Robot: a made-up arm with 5 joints.
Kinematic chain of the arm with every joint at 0, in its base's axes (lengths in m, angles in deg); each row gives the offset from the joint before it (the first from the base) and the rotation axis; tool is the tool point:
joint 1: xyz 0 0 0.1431 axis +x
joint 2: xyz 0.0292 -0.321 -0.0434 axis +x
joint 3: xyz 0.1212 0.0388 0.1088 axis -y
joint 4: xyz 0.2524 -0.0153 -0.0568 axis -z
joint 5: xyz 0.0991 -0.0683 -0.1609 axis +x
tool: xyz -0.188 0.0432 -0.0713
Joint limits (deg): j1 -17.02..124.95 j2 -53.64..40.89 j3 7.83..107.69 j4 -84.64..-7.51 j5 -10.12..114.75
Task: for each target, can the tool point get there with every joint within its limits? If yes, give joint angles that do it. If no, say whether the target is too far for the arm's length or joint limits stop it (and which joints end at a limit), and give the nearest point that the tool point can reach.
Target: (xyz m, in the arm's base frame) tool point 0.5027 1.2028 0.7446
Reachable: no: too far | nearest point 0.4281 0.3470 0.0138 | short by 1.128 m
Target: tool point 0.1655 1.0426 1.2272
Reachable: no: too far | nearest point 0.3461 0.0570 0.4808 | short by 1.249 m
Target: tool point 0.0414 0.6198 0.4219
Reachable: no: joint limits stop it (at a limit: joint 1, joint 3, joint 4, joint 5) | nearest point 0.3583 0.3192 0.0337 | short by 0.584 m
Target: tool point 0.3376 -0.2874 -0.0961
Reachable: yes | joints 86.75 -16.59 99.99 -43.85 56.24
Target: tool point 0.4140 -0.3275 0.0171
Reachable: yes | joints 50.01 -13.34 70.46 -50.52 61.12
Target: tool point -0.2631 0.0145 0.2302
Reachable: no: joint limits stop it (at a limit: joint 2, joint 3, joint 4, joint 5) | nearest point 0.2113 0.0417 0.3937 | short by 0.502 m
